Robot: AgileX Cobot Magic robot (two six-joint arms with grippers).
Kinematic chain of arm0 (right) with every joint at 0, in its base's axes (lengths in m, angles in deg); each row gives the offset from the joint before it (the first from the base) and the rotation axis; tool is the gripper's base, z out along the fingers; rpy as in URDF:
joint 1: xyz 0 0 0.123 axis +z
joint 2: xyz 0 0 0 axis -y
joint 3: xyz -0.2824 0 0.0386 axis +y
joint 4: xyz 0.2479 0 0.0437 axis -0.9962 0 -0.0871
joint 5: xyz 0 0 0 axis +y
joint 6: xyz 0.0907 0 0.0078 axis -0.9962 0 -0.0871
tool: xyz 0 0 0 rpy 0 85 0
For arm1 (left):
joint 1: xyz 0 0 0.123 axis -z
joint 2: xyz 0 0 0 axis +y
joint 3: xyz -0.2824 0 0.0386 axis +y
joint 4: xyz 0.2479 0 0.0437 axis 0.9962 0 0.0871
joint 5: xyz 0 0 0 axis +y
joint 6: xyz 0.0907 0 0.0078 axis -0.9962 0 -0.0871
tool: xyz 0 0 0 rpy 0 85 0
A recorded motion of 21 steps. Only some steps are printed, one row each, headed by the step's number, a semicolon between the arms.
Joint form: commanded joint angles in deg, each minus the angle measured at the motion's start. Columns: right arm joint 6, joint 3, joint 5, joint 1, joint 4, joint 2; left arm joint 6, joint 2, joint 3, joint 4, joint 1, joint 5.
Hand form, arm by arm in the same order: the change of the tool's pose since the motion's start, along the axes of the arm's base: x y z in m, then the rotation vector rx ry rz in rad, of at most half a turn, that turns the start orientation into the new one. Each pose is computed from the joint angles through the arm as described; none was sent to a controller.
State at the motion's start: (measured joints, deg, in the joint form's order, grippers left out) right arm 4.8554 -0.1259 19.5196 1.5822 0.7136 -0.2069; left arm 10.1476 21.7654 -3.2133 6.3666 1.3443 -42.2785
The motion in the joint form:
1: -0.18 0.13 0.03 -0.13 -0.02 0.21; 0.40 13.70 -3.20 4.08 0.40 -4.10
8: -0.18 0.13 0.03 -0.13 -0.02 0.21; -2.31 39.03 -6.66 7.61 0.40 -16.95
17: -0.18 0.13 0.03 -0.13 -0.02 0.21; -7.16 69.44 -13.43 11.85 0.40 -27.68
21: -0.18 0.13 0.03 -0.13 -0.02 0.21; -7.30 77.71 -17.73 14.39 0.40 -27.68
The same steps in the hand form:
1: -0.0002 -0.0001 -0.0006 0.0034 -0.0008 -0.0030; 0.0331 -0.0067 0.0002 0.0608 0.1115 -0.0428
8: -0.0002 -0.0001 -0.0006 0.0034 -0.0008 -0.0030; 0.0918 -0.0155 -0.0267 0.1331 0.2633 -0.1036
17: -0.0002 -0.0001 -0.0006 0.0034 -0.0008 -0.0030; 0.1581 -0.0253 -0.0932 0.2166 0.4708 -0.1880
21: -0.0002 -0.0001 -0.0006 0.0034 -0.0008 -0.0030; 0.1806 -0.0296 -0.1158 0.2389 0.5359 -0.2329

